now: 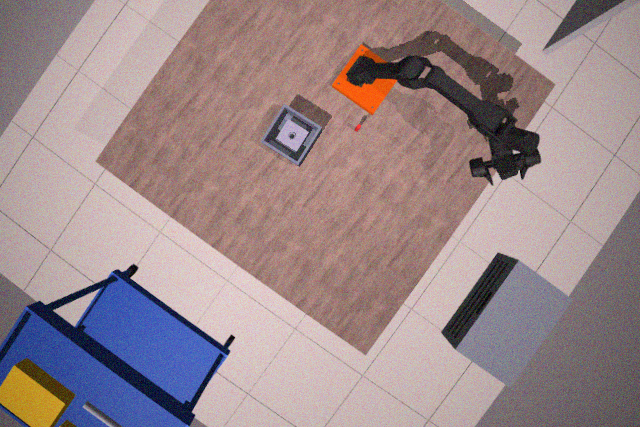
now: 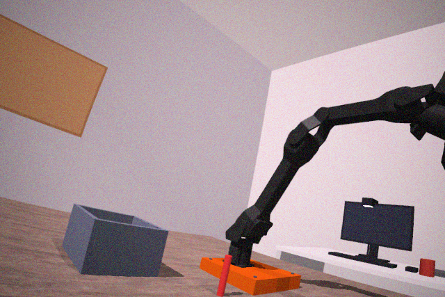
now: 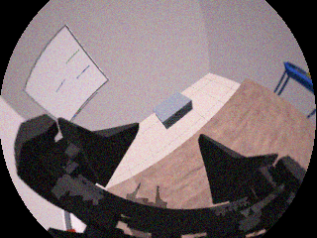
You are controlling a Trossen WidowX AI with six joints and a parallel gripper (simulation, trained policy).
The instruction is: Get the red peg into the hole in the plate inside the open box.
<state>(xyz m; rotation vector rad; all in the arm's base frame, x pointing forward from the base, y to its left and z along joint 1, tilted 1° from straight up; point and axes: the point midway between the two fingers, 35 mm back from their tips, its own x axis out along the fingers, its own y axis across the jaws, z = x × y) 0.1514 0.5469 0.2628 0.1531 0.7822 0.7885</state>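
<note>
My gripper tip is 480 mm to the left of the red peg, 250 mm above it and 10 mm short of it. From my gripper tip the other things lie so: grey box 680 mm to the right, 260 mm below, 140 mm ahead.
</note>
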